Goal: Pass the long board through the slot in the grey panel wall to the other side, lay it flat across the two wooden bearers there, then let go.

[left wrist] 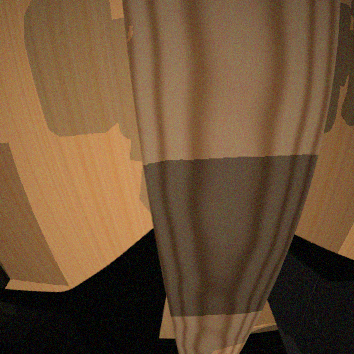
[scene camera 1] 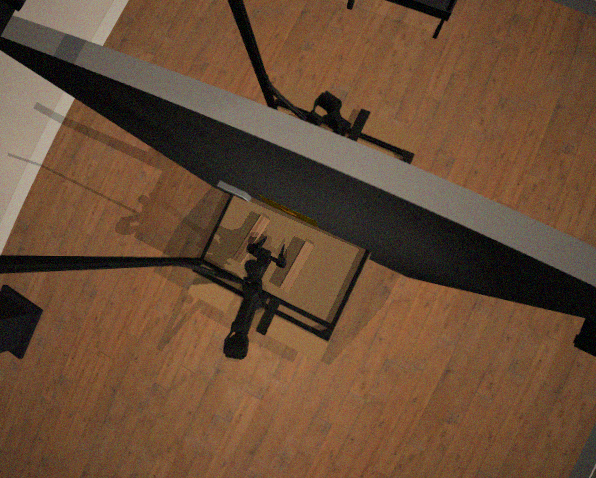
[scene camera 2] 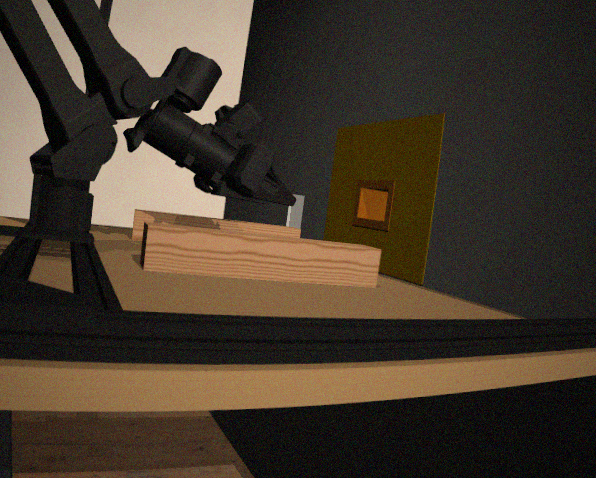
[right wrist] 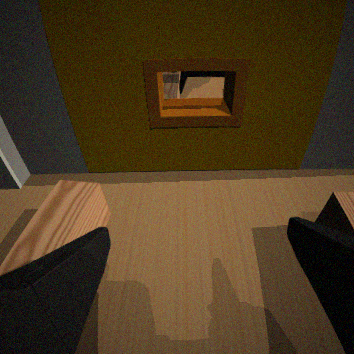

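The long board point(left wrist: 220, 230) point(right wrist: 171, 90) fills the middle of the left wrist view, and a striped part of it shows through the slot point(right wrist: 195, 122) point(scene camera 2: 356, 226) in the right wrist view. My left gripper is shut on the board; its fingertips are hidden. The slot is in a yellow plate point(right wrist: 110, 115) point(scene camera 2: 345, 165) point(scene camera 1: 287, 210) on the grey panel wall point(scene camera 2: 500, 150) point(scene camera 1: 300, 135). Two wooden bearers point(scene camera 2: 260, 260) point(scene camera 2: 260, 229) point(right wrist: 65, 220) lie on the right arm's side. My right gripper point(right wrist: 199, 232) point(scene camera 2: 291, 200) point(scene camera 1: 274, 243) is open and empty above and between them, facing the slot.
A pale upright piece point(scene camera 2: 296, 210) point(right wrist: 10, 155) point(scene camera 1: 235, 191) stands by the wall, beside the yellow plate. A black frame rail point(scene camera 2: 300, 340) runs along the table's near side in scene camera 2. The wall stands between the two arms.
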